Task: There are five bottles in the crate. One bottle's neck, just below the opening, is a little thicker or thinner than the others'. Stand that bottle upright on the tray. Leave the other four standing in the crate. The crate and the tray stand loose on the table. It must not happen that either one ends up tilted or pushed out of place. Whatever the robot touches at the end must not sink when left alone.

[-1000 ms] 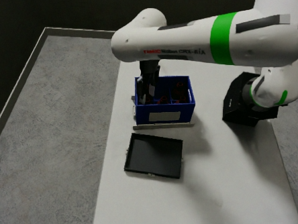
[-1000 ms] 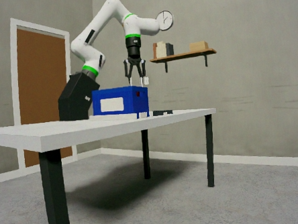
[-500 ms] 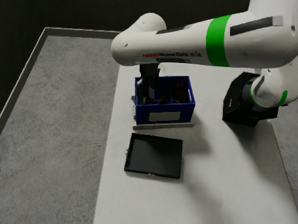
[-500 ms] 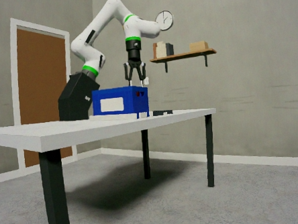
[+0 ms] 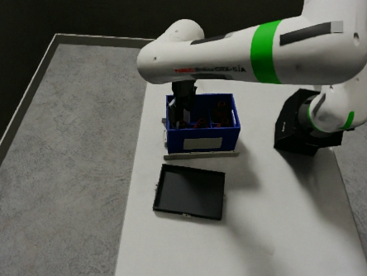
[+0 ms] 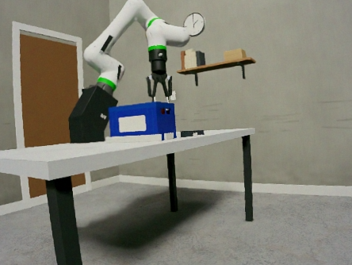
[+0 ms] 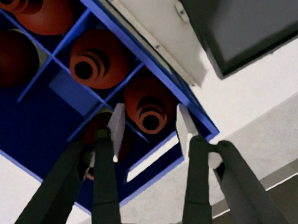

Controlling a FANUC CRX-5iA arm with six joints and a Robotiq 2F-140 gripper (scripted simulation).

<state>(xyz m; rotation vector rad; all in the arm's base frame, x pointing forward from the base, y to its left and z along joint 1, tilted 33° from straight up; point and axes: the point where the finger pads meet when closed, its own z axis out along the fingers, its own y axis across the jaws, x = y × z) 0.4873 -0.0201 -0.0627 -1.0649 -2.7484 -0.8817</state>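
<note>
Right now my hand is 8 cm past the crate, 5 cm to the left of it and 9 cm above it. Round my hand: dark tray: 4 cm behind, 21 cm to the left, 16 cm below.
</note>
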